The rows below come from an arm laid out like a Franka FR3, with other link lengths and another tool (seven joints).
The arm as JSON. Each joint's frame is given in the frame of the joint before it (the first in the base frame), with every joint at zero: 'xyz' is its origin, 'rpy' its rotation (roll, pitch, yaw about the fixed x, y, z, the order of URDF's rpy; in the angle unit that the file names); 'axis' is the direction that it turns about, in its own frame. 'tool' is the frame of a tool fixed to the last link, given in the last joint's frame.
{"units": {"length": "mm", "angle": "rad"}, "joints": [
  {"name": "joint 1", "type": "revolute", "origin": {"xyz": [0.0, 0.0, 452.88], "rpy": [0.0, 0.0, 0.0]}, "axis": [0.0, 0.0, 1.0]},
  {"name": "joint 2", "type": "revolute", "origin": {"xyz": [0.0, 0.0, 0.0], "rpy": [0.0, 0.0, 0.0]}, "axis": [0.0, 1.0, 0.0]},
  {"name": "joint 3", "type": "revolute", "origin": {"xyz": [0.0, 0.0, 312.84], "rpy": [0.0, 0.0, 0.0]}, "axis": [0.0, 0.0, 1.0]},
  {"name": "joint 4", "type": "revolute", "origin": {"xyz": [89.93, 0.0, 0.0], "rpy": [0.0, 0.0, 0.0]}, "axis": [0.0, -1.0, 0.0]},
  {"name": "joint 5", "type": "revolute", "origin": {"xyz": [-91.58, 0.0, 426.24], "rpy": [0.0, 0.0, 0.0]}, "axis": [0.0, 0.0, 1.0]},
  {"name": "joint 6", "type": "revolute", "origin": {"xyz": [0.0, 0.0, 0.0], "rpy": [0.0, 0.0, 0.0]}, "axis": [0.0, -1.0, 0.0]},
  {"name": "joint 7", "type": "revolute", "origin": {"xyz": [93.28, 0.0, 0.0], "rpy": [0.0, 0.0, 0.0]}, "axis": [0.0, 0.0, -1.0]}
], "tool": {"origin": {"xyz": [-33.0, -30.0, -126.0], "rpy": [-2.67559, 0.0, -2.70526]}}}
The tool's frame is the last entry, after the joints.
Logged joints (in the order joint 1, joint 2, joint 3, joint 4, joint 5, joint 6, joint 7), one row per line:
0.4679 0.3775 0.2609 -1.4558 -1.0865 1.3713 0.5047
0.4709 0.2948 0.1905 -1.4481 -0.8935 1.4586 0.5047
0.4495 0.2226 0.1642 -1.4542 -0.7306 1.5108 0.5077
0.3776 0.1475 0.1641 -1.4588 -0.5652 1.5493 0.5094
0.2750 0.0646 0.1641 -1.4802 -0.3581 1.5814 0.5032
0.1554 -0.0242 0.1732 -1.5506 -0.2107 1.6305 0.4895
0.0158 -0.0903 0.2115 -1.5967 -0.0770 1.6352 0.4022
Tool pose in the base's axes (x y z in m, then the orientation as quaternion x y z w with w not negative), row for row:
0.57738 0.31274 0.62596 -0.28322 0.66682 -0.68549 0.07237
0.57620 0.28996 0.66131 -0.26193 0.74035 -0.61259 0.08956
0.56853 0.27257 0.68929 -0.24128 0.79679 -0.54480 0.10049
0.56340 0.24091 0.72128 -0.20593 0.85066 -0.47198 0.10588
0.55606 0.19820 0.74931 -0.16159 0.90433 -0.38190 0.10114
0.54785 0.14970 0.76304 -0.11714 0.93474 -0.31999 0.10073
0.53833 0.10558 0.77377 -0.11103 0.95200 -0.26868 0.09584
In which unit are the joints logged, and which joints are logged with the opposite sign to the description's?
The joints are logged in radians. Opposite sign: none.
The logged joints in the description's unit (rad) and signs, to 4 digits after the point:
0.4679 0.3775 0.2609 -1.4558 -1.0865 1.3713 0.5047
0.4709 0.2948 0.1905 -1.4481 -0.8935 1.4586 0.5047
0.4495 0.2226 0.1642 -1.4542 -0.7306 1.5108 0.5077
0.3776 0.1475 0.1641 -1.4588 -0.5652 1.5493 0.5094
0.2750 0.0646 0.1641 -1.4802 -0.3581 1.5814 0.5032
0.1554 -0.0242 0.1732 -1.5506 -0.2107 1.6305 0.4895
0.0158 -0.0903 0.2115 -1.5967 -0.0770 1.6352 0.4022

